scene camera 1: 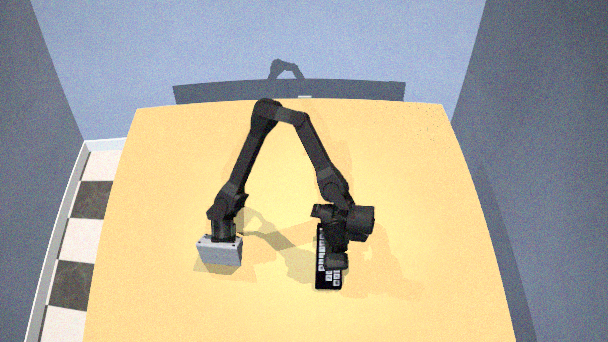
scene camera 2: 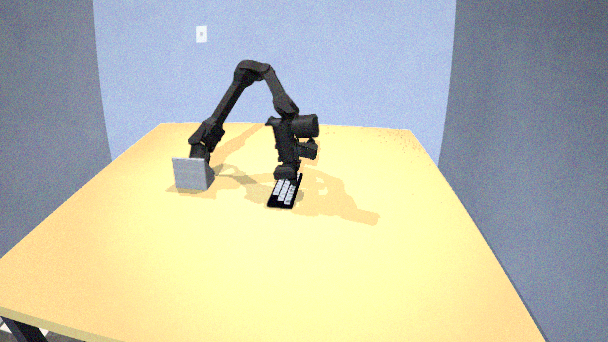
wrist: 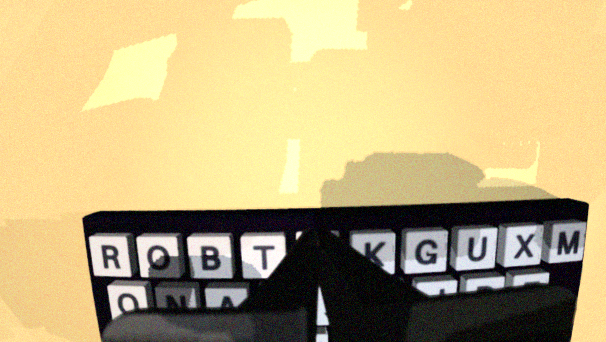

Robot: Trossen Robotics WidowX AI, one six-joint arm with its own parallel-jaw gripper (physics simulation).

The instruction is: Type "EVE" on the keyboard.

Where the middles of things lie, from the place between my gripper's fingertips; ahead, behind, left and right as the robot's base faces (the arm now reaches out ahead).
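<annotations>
My gripper is 20 mm to the right of the T key (wrist: 261, 252), and that is where I find it as I look. The K key (wrist: 378, 245) is 20 mm to the right of my hand and 10 mm behind it. As for the black keyboard (scene camera 1: 320, 280), I see it 10 mm to the right of my hand and 30 mm behind it.
</annotations>
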